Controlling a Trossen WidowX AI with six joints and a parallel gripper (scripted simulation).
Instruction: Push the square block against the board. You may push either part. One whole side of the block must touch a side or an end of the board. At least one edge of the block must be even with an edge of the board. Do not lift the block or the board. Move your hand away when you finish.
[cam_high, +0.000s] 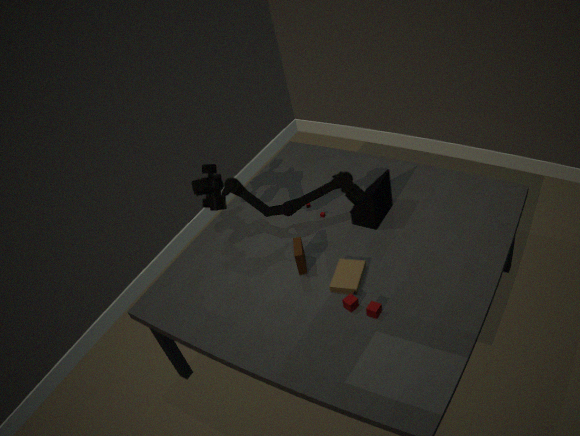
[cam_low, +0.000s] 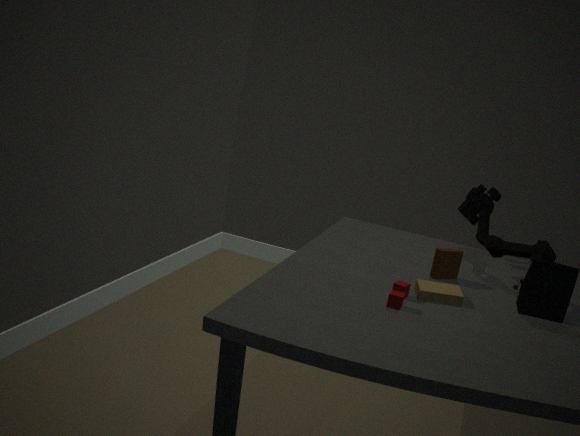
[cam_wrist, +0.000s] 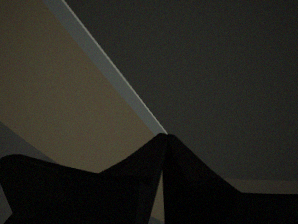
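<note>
Right now the square block is 56 cm to the left of my gripper tip, 16 cm ahead of it and 11 cm below it. Also, from my gripper tip: tan board 77 cm to the left, 17 cm ahead, 15 cm below.
</note>
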